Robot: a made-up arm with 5 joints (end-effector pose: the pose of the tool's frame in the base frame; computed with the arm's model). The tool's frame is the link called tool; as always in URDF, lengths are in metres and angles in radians.
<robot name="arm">
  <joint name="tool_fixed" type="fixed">
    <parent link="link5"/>
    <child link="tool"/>
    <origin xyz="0 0 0" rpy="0 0 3.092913"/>
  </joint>
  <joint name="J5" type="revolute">
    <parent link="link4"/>
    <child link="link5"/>
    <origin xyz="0.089 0 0.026" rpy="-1.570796 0 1.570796"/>
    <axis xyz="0 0 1"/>
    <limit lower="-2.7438" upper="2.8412"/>
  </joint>
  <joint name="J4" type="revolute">
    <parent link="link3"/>
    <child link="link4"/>
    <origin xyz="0.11 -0.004 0" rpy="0 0 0"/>
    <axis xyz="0 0 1"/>
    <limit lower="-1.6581" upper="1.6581"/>
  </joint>
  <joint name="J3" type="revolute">
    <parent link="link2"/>
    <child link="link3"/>
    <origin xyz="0.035 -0.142 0" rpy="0 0 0"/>
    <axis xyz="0 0 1"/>
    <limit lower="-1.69" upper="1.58"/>
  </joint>
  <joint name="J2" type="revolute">
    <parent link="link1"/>
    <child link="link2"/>
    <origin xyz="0.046 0.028 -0.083" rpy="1.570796 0 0"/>
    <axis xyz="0 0 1"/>
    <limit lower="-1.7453" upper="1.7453"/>
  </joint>
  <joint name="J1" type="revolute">
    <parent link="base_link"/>
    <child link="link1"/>
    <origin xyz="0.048 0 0.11" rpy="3.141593 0 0"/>
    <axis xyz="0 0 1"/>
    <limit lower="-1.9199" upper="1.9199"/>
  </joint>
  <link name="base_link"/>
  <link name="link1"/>
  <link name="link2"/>
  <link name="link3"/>
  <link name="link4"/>
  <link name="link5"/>
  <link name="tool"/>
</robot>
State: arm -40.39 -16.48 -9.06 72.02 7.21
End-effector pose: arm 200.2 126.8 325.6 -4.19 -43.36 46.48
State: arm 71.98 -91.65 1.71 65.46 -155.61
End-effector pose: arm 40.0 18.2 370.8 141.04 57.80 -115.68
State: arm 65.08 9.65 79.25 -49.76 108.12
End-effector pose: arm 121.8 -163.6 161.0 -49.84 11.83 34.74
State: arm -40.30 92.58 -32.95 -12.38 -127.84
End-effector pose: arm 282.5 196.2 -6.6 35.05 26.23 -81.91
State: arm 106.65 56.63 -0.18 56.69 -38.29
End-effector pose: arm -14.9 -203.5 70.6 -15.69 17.23 -150.12
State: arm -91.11 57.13 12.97 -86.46 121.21
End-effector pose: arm 44.0 310.8 163.7 -108.46 27.17 172.44
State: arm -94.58 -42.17 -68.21 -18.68 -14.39
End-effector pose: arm 59.7 -121.0 492.6 -166.52 37.01 -63.71
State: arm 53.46 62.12 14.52 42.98 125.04
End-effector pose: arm 149.5 -140.4 45.0 25.68 -15.29 65.29
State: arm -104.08 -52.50 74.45 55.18 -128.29
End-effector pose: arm 31.0 76.1 183.0 9.77 8.42 -26.28
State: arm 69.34 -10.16 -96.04 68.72 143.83
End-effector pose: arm 78.4 -86.3 497.6 -140.65 38.10 -16.30
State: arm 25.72 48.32 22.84 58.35 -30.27
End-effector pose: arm 189.5 -70.4 89.8 -24.22 32.22 -65.87
